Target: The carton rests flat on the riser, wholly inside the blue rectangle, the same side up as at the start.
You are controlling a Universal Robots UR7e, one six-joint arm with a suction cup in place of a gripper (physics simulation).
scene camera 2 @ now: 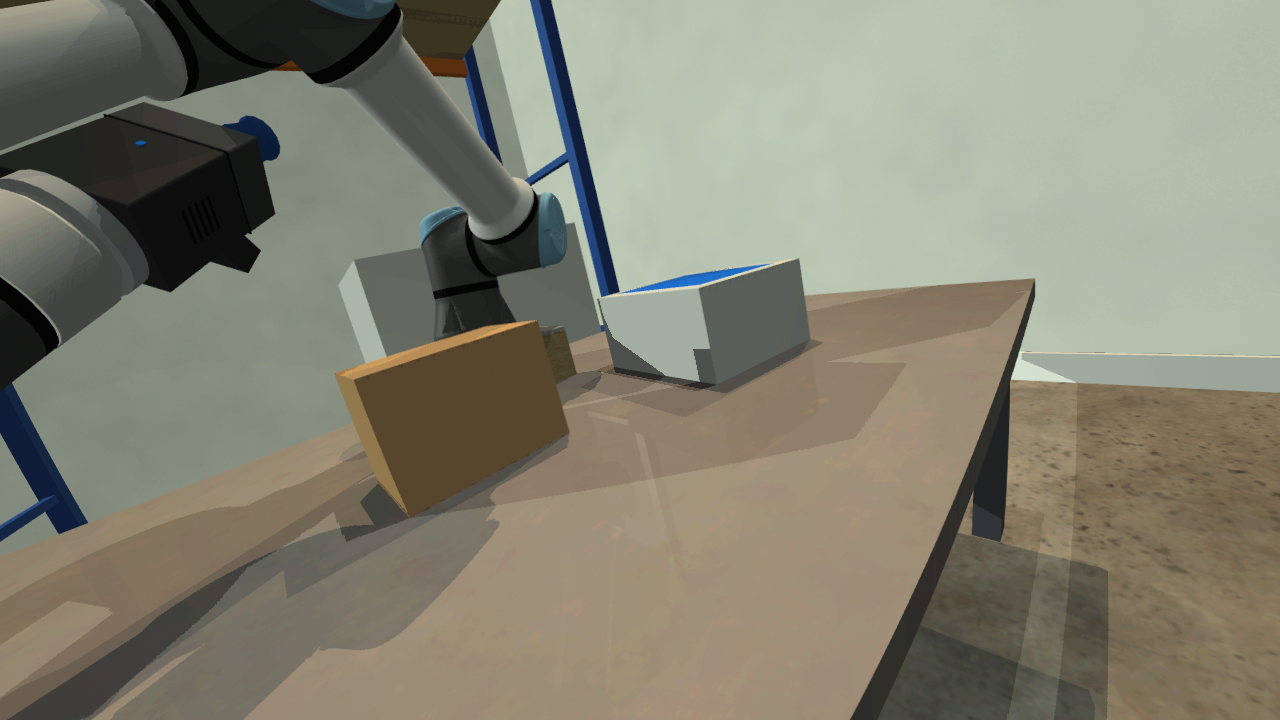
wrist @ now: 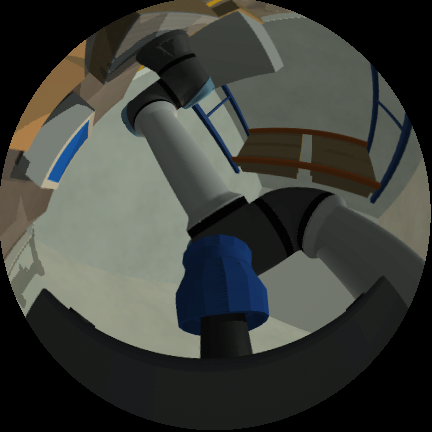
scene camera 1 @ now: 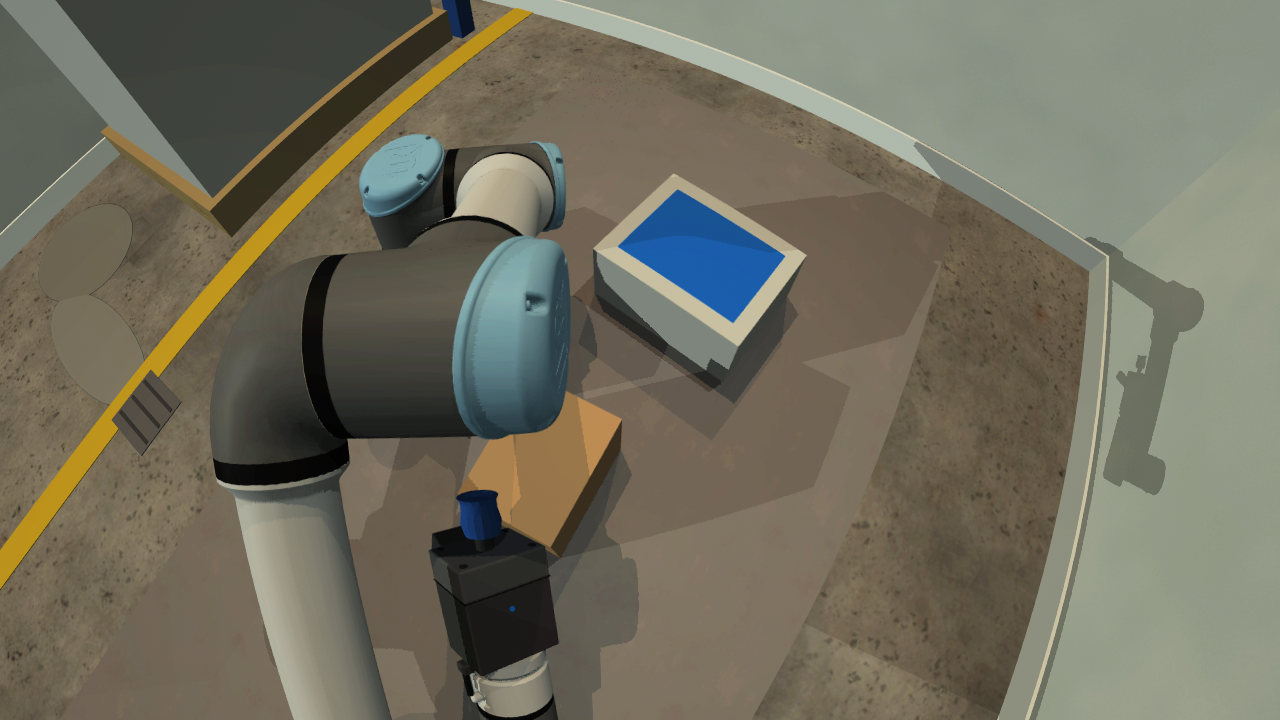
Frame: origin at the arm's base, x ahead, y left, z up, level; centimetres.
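Seen in the pictures: hand, its tool point: (scene camera 2: 258, 138) (wrist: 217, 263) (scene camera 1: 477, 495); arm's base, origin of its link: (wrist: 159, 44).
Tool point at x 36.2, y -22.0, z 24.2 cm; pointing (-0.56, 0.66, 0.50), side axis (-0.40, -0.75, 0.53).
Observation:
Offsets run from my tool point to a thing's middle. Level surfaces: height alone.
The orange-brown carton @(dx -3.5, dy +9.0, dz -27.3 cm) (scene camera 1: 546, 470) (scene camera 2: 456, 420) (wrist: 55, 75) stands on the table, apart from the riser, a broad side facing scene camera 2. The arm partly hides it in scene camera 1. The pale riser @(dx -3.7, dy +46.9, dz -27.7 cm) (scene camera 1: 657, 313) (scene camera 2: 756, 308) (wrist: 42, 142) bears the blue rectangle @(dx -3.7, dy +46.9, dz -21.8 cm) (scene camera 1: 707, 255) (scene camera 2: 702, 279) (wrist: 71, 150) on its top, with no carton on it. My gripper, a blue suction cup (scene camera 1: 478, 512) (scene camera 2: 257, 138) (wrist: 220, 280), is open and holds nothing. It points away from its black housing, clear of the carton, and in scene camera 2 it is above and left of it.
The brown table @(dz -33.8 cm) (scene camera 1: 716, 582) (scene camera 2: 698, 555) bears carton and riser. My arm's elbow (scene camera 1: 393, 349) overhangs the carton's far part in scene camera 1. The arm's base stands behind the carton in scene camera 2. A grey cabinet (scene camera 1: 250, 80) and blue rack posts (scene camera 2: 572, 161) stand beyond.

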